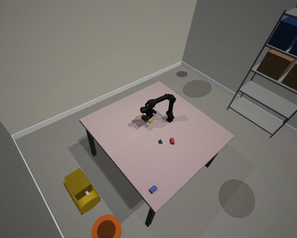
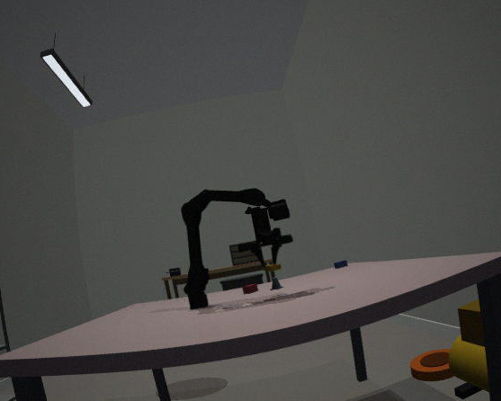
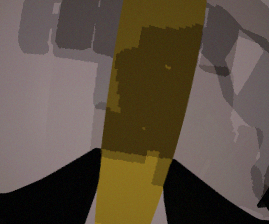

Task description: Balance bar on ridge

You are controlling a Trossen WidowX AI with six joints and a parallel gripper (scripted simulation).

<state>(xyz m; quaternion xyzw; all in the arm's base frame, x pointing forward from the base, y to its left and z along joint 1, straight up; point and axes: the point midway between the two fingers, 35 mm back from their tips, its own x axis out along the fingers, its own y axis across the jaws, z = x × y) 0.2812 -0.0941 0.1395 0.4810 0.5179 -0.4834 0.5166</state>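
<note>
Right now the small red block is 340 mm to the left of my gripper tip, 90 mm below it and 60 mm behind it. Round my gripper tip: yellow bar 30 mm to the right; then blue block 590 mm to the left, 460 mm ahead, 90 mm below.
</note>
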